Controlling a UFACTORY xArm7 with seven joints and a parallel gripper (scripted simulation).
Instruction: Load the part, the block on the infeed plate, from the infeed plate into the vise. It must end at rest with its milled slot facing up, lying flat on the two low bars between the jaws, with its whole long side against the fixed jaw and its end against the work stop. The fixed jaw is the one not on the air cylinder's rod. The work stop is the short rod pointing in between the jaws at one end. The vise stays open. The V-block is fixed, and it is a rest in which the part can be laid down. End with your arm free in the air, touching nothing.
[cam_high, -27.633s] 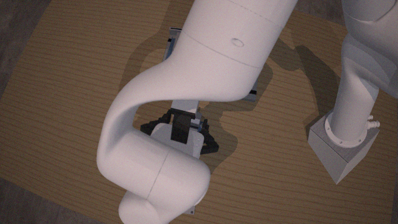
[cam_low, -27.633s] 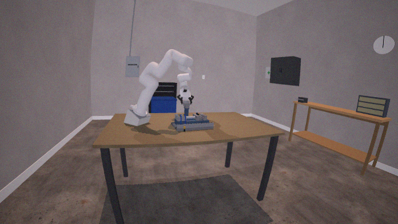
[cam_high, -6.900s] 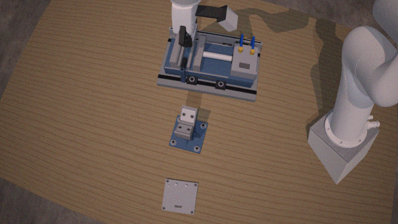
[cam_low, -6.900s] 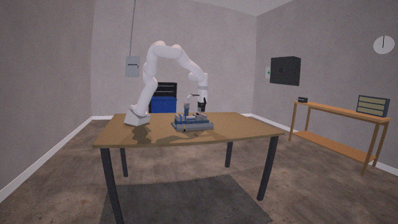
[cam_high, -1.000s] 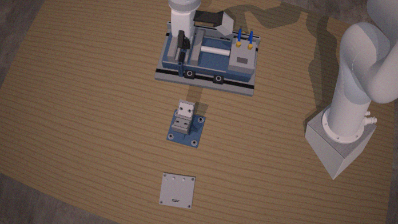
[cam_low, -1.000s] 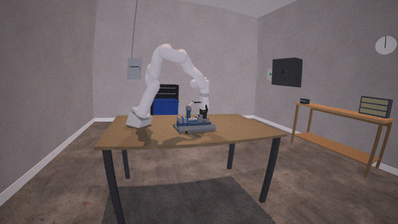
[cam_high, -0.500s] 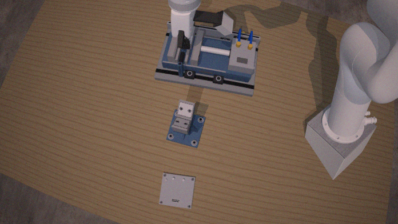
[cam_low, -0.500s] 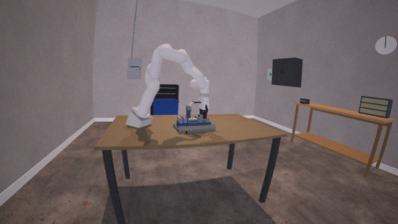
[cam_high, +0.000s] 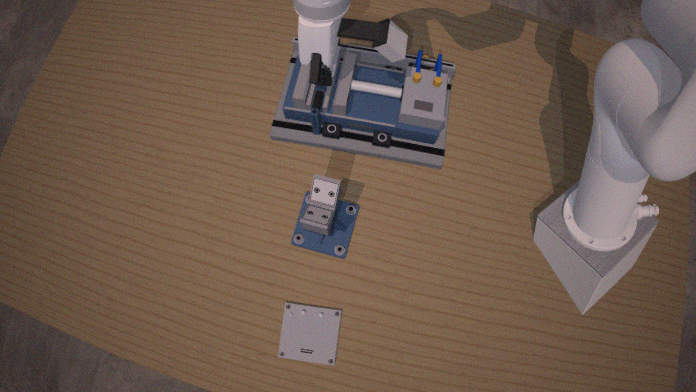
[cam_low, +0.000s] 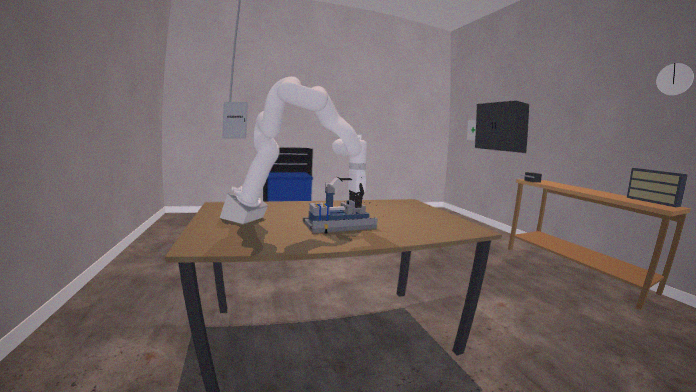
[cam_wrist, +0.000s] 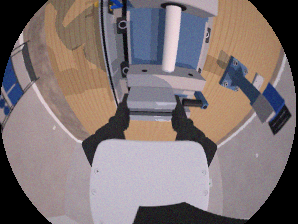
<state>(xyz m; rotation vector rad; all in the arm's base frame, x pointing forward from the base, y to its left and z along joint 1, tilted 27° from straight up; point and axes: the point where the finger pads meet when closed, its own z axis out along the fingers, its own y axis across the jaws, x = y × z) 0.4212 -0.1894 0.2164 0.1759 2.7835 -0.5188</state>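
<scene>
My gripper is now right at the part. Also, from my hand: fixed jaw 30 mm below, 30 mm ahead, 10 mm to the left; work stop 70 mm to the left, 20 mm below, 10 mm ahead; moving jaw 30 mm to the left, 30 mm below, 30 mm behind.
</scene>
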